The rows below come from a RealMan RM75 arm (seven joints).
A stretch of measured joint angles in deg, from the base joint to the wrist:
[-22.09, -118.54, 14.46, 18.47, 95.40, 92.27, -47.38]
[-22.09, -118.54, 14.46, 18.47, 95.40, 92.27, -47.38]
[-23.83, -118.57, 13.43, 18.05, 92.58, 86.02, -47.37]
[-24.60, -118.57, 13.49, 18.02, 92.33, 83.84, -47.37]
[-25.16, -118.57, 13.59, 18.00, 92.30, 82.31, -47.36]
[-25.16, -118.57, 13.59, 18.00, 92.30, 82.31, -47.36]
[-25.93, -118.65, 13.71, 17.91, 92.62, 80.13, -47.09]
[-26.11, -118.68, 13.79, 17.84, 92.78, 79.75, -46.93]
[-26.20, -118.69, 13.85, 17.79, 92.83, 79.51, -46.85]
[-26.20, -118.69, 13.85, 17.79, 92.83, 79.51, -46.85]
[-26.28, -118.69, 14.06, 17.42, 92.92, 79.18, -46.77]
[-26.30, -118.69, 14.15, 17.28, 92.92, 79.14, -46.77]
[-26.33, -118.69, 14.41, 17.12, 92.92, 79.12, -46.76]
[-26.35, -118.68, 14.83, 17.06, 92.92, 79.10, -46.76]
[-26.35, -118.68, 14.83, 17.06, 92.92, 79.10, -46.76]
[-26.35, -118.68, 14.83, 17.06, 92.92, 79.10, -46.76]
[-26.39, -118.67, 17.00, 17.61, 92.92, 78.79, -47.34]
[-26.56, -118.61, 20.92, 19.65, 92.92, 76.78, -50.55]
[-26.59, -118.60, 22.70, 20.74, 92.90, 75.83, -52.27]
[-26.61, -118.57, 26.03, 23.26, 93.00, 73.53, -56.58]
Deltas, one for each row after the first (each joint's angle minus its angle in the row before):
[0.00, 0.00, 0.00, 0.00, 0.00, 0.00, 0.00]
[-1.74, -0.03, -1.03, -0.42, -2.82, -6.25, 0.01]
[-0.77, 0.00, 0.06, -0.03, -0.25, -2.18, 0.00]
[-0.56, 0.00, 0.10, -0.02, -0.03, -1.53, 0.01]
[0.00, 0.00, 0.00, 0.00, 0.00, 0.00, 0.00]
[-0.77, -0.08, 0.12, -0.09, 0.32, -2.18, 0.27]
[-0.18, -0.03, 0.08, -0.07, 0.16, -0.38, 0.16]
[-0.09, -0.01, 0.06, -0.05, 0.05, -0.24, 0.08]
[0.00, 0.00, 0.00, 0.00, 0.00, 0.00, 0.00]
[-0.08, 0.00, 0.21, -0.37, 0.09, -0.33, 0.08]
[-0.02, 0.00, 0.09, -0.14, 0.00, -0.04, 0.00]
[-0.03, 0.00, 0.26, -0.16, 0.00, -0.02, 0.01]
[-0.02, 0.01, 0.42, -0.06, 0.00, -0.02, 0.00]
[0.00, 0.00, 0.00, 0.00, 0.00, 0.00, 0.00]
[0.00, 0.00, 0.00, 0.00, 0.00, 0.00, 0.00]
[-0.04, 0.01, 2.17, 0.55, 0.00, -0.31, -0.58]
[-0.17, 0.06, 3.92, 2.04, 0.00, -2.01, -3.21]
[-0.03, 0.01, 1.78, 1.09, -0.02, -0.95, -1.72]
[-0.02, 0.03, 3.33, 2.52, 0.10, -2.30, -4.31]

